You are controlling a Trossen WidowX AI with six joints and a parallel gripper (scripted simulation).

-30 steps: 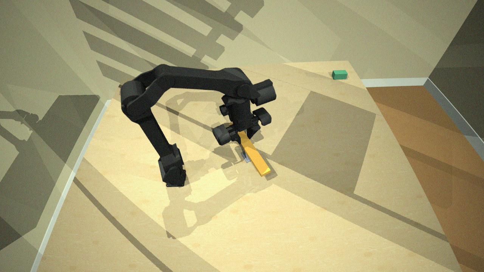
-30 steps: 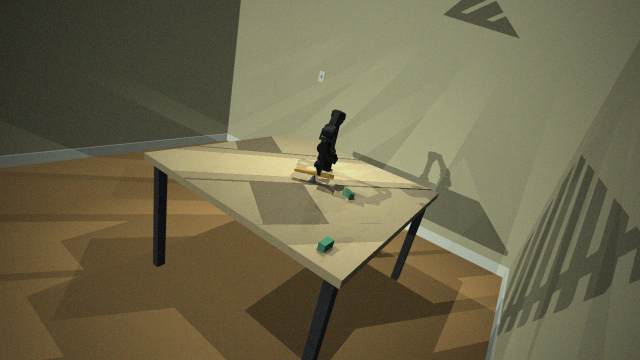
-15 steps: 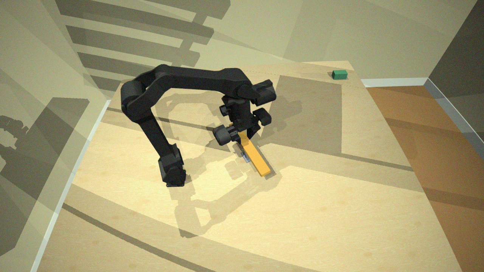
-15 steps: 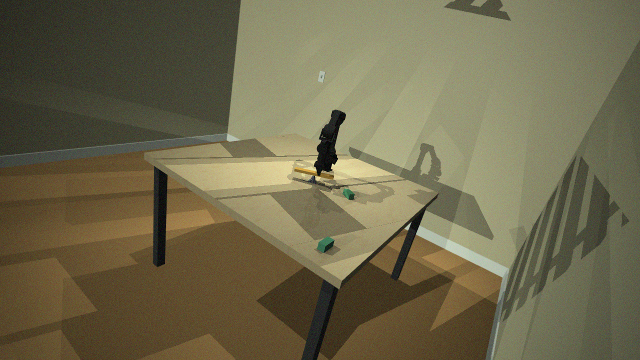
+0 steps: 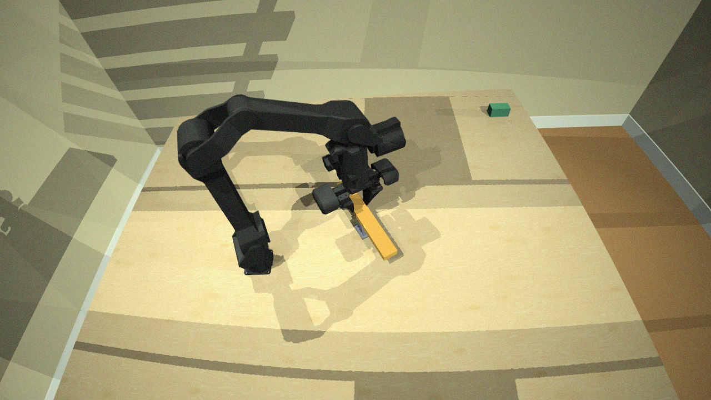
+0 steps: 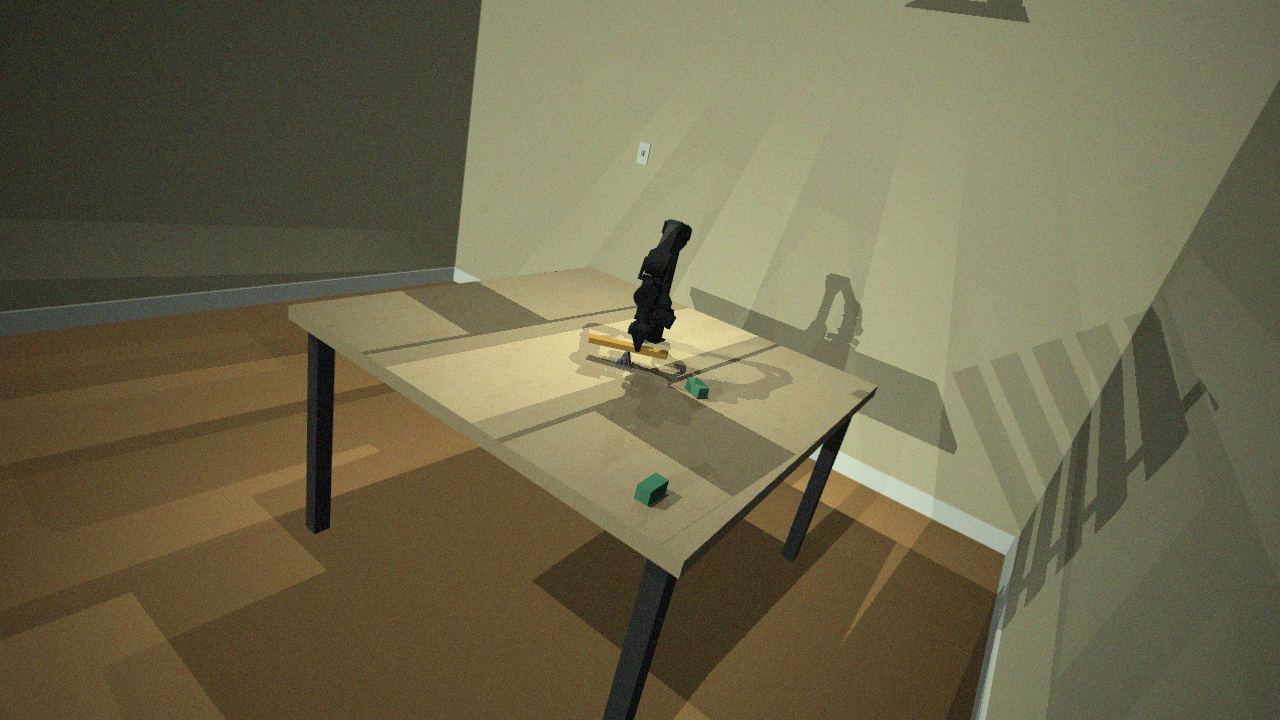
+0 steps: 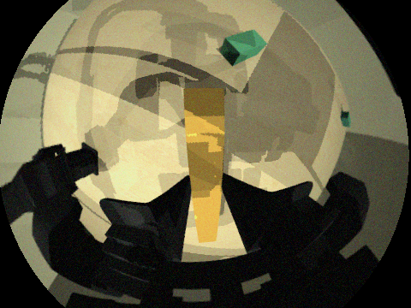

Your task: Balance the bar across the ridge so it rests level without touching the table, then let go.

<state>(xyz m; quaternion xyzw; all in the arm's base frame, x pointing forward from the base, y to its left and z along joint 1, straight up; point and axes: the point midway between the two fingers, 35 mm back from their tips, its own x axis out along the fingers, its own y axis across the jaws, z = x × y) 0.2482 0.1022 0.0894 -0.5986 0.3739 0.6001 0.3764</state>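
My gripper tip is 30 mm to the left of the orange bar and 10 mm short of it.
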